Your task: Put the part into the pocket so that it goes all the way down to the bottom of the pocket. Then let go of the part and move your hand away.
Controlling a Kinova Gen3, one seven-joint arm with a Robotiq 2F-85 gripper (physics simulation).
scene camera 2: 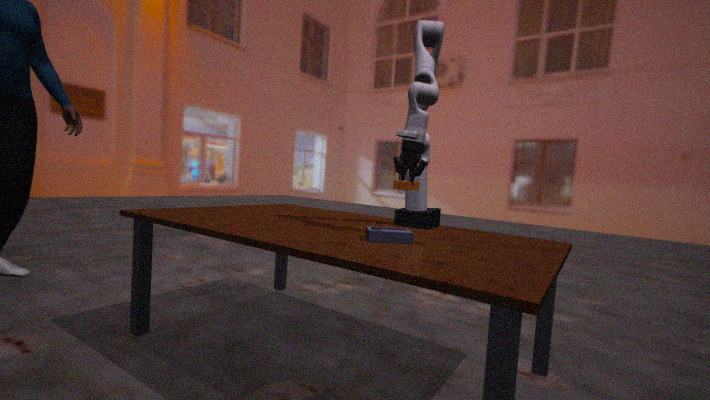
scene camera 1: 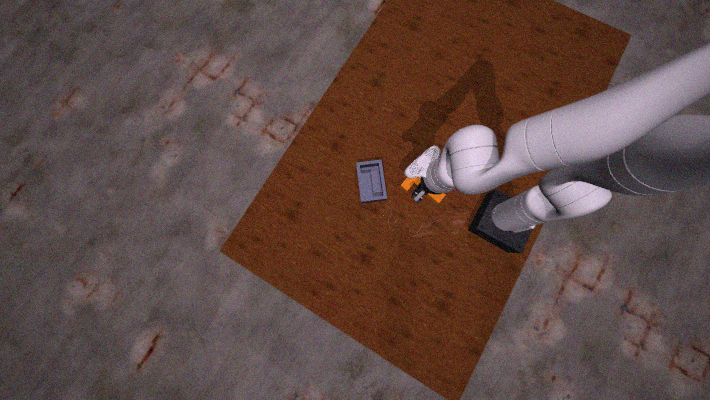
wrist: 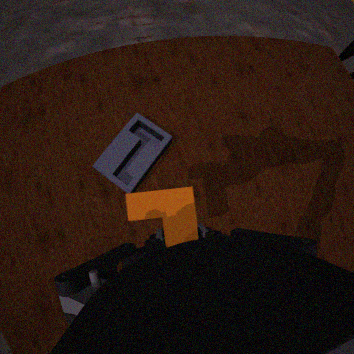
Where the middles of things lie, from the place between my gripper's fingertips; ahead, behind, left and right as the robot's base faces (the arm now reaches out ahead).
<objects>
I see my gripper 10 mm past the orange L-shaped part (wrist: 176,206), 10 mm to the right of it and 10 mm below it. From my hand the other things lie so: grey-blue pocket block (scene camera 1: 371,181): 150 mm ahead, 40 mm to the left, 150 mm below.
</objects>
